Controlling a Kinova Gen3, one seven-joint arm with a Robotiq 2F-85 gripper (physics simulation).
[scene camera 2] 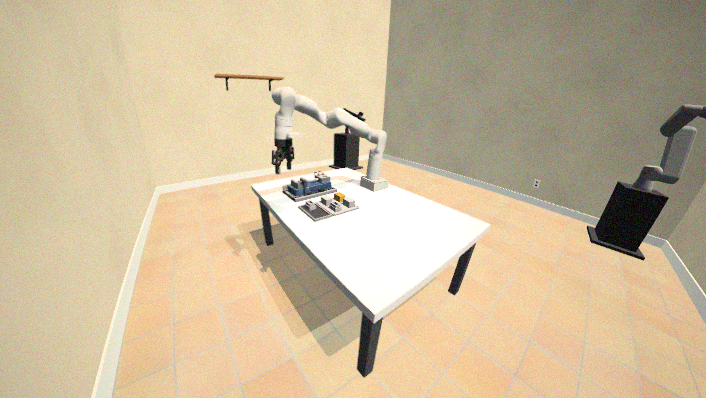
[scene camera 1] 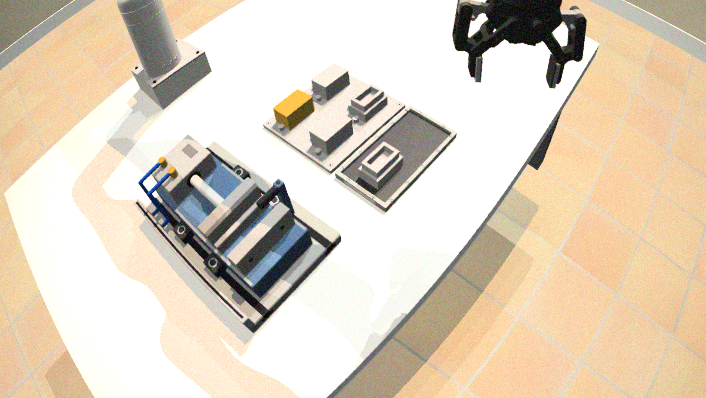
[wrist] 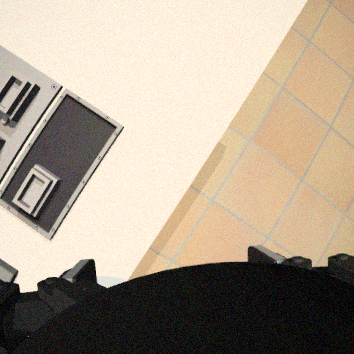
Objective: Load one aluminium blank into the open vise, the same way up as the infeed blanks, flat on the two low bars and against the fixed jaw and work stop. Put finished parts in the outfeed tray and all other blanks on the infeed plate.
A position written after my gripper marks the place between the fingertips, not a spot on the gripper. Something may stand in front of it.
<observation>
My gripper (scene camera 1: 514, 81) is open and holds nothing. Further things: a brass blank (scene camera 1: 292, 110) and an infeed plate (scene camera 1: 299, 138).
My gripper shows as well in the wrist view (wrist: 172, 270). The wrist view does not show the brass blank: it is out of frame.
</observation>
